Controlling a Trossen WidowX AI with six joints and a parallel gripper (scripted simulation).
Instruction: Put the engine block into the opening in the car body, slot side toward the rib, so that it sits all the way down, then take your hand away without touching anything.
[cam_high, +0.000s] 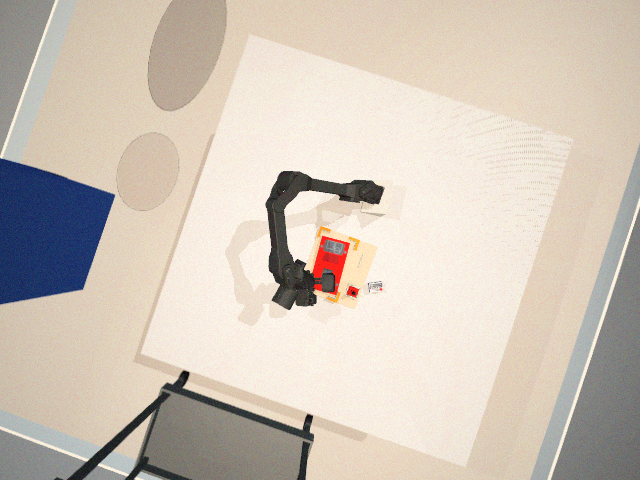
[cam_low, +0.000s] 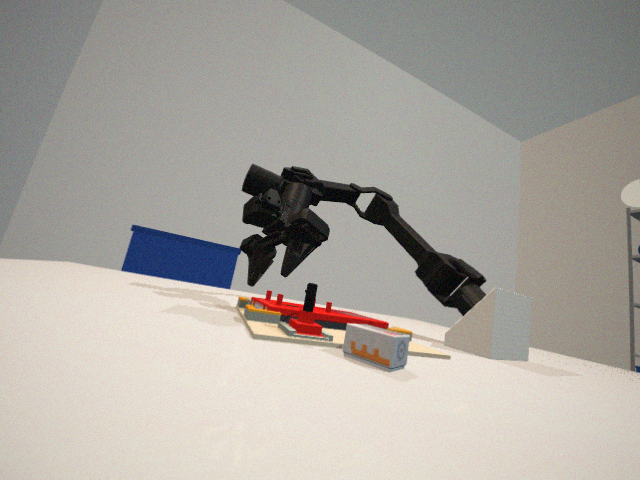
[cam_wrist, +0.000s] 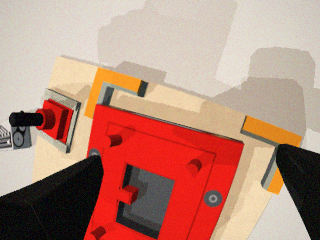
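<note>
Right now the engine block is 7 cm behind my gripper tip, 21 cm to the left of it and 4 cm below it.
</note>
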